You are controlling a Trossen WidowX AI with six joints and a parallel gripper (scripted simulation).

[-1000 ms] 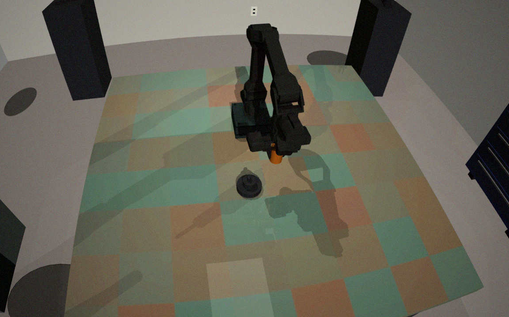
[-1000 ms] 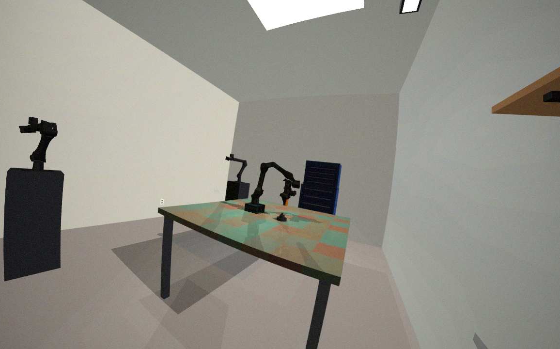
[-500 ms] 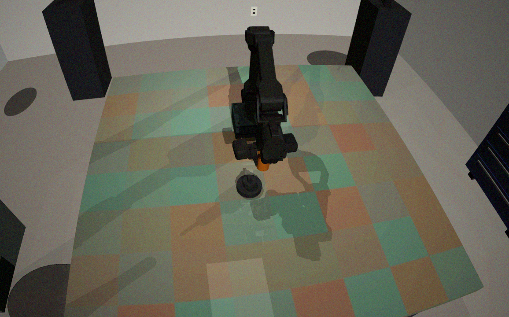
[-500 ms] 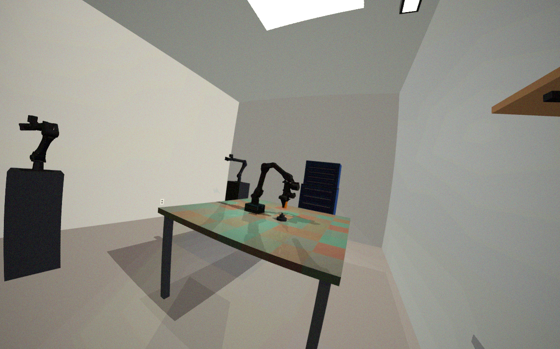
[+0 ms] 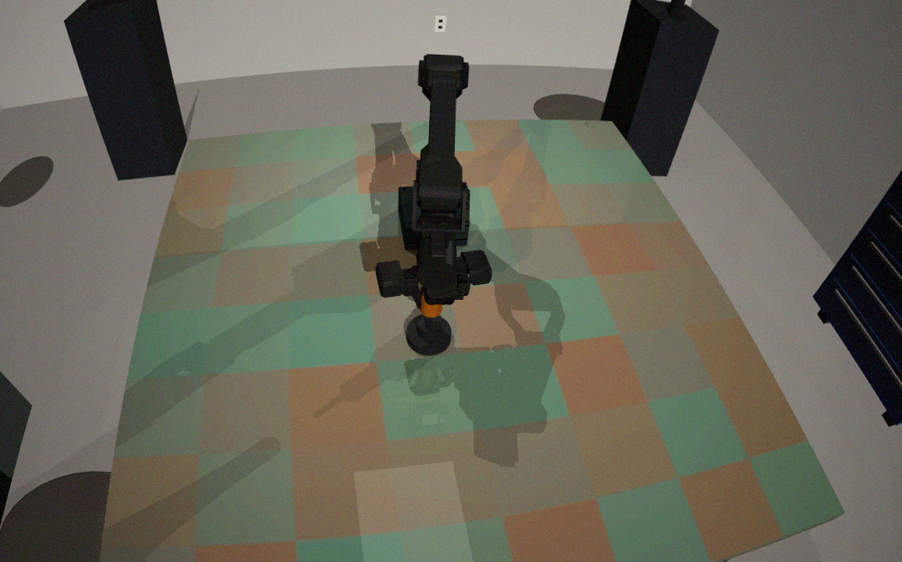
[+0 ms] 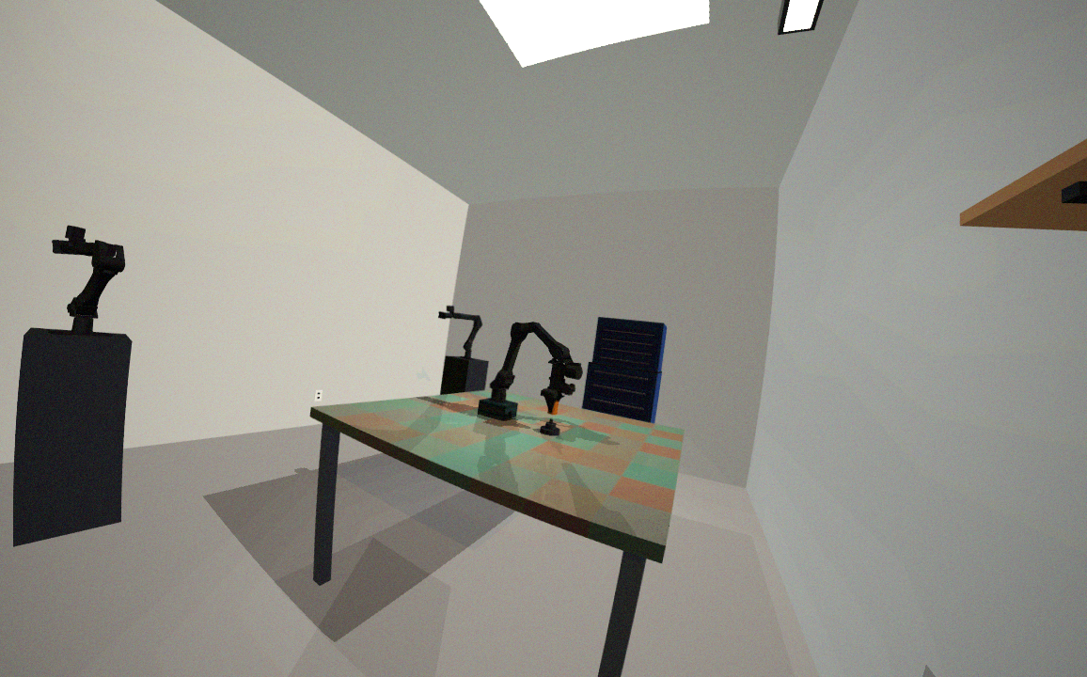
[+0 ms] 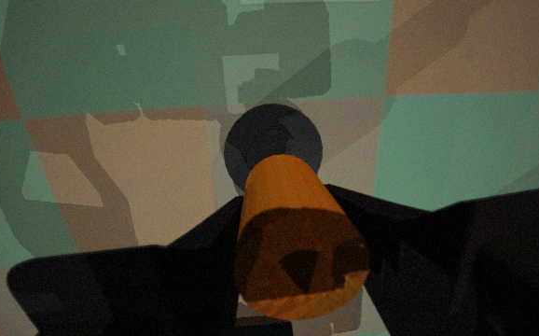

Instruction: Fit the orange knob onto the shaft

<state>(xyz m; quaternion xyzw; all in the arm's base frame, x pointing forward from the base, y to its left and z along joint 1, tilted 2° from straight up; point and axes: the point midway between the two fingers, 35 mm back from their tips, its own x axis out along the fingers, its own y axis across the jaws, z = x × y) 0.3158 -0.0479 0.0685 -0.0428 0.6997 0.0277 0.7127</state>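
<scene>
Right now the pedestal is 60 mm below my gripper tip. The rest, counted from my gripper tip: orange knob (20 mm above).
</scene>
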